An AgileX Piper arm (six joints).
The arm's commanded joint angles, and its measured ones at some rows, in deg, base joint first. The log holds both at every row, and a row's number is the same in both.
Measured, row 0: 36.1, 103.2, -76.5, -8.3, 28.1, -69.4
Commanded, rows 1 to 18: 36.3, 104.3, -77.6, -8.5, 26.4, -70.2; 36.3, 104.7, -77.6, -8.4, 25.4, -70.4; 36.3, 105.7, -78.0, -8.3, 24.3, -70.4; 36.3, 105.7, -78.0, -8.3, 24.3, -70.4; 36.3, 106.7, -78.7, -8.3, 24.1, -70.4; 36.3, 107.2, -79.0, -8.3, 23.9, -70.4; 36.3, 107.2, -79.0, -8.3, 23.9, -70.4; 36.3, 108.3, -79.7, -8.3, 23.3, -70.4; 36.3, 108.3, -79.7, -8.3, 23.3, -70.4; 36.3, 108.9, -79.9, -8.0, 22.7, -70.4; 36.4, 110.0, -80.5, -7.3, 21.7, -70.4; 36.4, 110.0, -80.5, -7.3, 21.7, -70.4; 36.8, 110.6, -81.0, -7.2, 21.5, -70.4; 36.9, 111.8, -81.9, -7.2, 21.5, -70.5; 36.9, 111.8, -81.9, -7.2, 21.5, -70.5; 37.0, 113.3, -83.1, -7.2, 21.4, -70.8; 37.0, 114.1, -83.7, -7.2, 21.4, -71.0; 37.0, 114.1, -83.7, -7.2, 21.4, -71.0
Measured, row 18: 36.7, 112.4, -82.0, -7.6, 21.9, -70.0
